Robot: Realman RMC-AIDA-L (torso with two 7-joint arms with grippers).
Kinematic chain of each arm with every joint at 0, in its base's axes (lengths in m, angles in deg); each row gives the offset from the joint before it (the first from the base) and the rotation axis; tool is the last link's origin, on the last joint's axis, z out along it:
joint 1: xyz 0 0 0.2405 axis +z
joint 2: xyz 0 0 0 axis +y
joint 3: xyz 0 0 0.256 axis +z
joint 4: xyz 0 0 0 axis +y
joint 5: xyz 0 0 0.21 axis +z
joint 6: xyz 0 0 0 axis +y
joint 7: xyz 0 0 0.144 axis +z
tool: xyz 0 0 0
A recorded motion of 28 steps. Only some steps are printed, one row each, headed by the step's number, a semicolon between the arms.
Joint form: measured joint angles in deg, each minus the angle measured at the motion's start. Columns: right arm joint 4, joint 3, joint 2, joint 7, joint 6, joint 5, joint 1; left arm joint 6, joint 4, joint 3, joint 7, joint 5, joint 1, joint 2.
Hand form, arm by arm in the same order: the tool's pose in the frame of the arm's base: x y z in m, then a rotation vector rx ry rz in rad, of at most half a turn. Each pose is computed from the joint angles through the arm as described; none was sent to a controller.
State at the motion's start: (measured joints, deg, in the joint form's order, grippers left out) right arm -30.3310 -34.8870 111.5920 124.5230 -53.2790 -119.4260 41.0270; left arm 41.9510 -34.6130 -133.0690 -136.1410 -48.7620 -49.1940 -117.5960
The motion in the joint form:
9: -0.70 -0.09 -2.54 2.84 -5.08 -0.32 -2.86; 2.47 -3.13 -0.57 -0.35 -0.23 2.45 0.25
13: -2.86 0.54 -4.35 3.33 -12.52 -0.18 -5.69; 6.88 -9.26 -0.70 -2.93 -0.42 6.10 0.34
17: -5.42 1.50 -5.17 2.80 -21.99 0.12 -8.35; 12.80 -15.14 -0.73 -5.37 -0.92 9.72 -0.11
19: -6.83 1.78 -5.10 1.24 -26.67 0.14 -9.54; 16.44 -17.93 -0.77 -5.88 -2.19 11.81 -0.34
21: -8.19 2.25 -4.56 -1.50 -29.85 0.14 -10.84; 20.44 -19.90 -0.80 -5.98 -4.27 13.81 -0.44
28: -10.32 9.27 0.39 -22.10 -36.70 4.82 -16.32; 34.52 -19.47 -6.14 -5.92 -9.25 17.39 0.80
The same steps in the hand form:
9: 0.3121 0.4256 0.0828 -1.8799 1.5268 0.6255; -0.2324 0.4706 0.0271 -1.9694 -1.3082 -0.4377
13: 0.3206 0.4072 0.0991 -1.9314 1.5540 0.6327; -0.2401 0.4608 0.0460 -1.9490 -1.3346 -0.4693
17: 0.3211 0.3844 0.1073 -2.0347 1.5768 0.6527; -0.2446 0.4451 0.0561 -1.9618 -1.3812 -0.4934
19: 0.3192 0.3725 0.1077 -2.1101 1.5626 0.6526; -0.2467 0.4346 0.0597 -1.9815 -1.4086 -0.5135
21: 0.3196 0.3616 0.1063 -2.1715 1.5236 0.6495; -0.2483 0.4228 0.0610 -2.0127 -1.4451 -0.5410
28: 0.3257 0.3233 0.0943 -2.2757 1.1873 0.8035; -0.2628 0.3870 0.0683 -2.0849 -1.6358 -0.6511

